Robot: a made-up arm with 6 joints.
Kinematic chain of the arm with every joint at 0, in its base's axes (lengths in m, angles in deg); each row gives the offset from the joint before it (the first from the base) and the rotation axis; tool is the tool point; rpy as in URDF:
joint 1: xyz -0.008 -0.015 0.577 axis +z
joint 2: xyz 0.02 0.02 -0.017 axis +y
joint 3: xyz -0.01 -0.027 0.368 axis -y
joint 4: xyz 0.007 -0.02 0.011 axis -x
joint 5: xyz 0.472 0 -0.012 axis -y
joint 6: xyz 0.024 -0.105 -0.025 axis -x
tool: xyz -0.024 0.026 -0.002 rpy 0 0 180
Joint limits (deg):
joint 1: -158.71..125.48
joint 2: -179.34..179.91
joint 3: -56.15..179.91
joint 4: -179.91..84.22
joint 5: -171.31..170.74
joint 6: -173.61..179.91
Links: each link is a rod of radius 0.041 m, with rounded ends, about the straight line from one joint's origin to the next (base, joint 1, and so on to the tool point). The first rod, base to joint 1, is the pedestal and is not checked.
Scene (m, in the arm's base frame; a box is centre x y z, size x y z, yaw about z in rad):
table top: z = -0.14
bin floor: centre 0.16 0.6 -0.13 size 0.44 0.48 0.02 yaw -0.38
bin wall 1: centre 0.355 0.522 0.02 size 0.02 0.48 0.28 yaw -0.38
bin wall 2: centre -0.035 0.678 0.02 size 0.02 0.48 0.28 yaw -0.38
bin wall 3: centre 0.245 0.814 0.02 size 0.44 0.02 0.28 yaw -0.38
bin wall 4: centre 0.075 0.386 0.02 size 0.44 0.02 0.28 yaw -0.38
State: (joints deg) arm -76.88 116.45 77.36 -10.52 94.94 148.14
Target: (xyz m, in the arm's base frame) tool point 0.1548 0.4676 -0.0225
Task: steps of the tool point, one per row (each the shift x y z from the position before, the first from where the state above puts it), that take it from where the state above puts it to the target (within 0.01 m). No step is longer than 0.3 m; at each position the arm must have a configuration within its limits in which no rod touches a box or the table.
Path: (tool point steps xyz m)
1: 0.2547 0.0580 0.0211
2: 0.2129 0.1461 0.0246
3: 0.1408 0.2098 0.0277
4: 0.0511 0.2395 0.0297
5: -0.0404 0.2316 0.0310
6: -0.1182 0.1890 0.0315
7: -0.1701 0.1217 0.0312
8: -0.1888 0.0430 0.0299
9: 0.0041 0.0270 -0.0978
10: -0.0001 0.0006 -0.1068
11: -0.0040 -0.0276 -0.1080

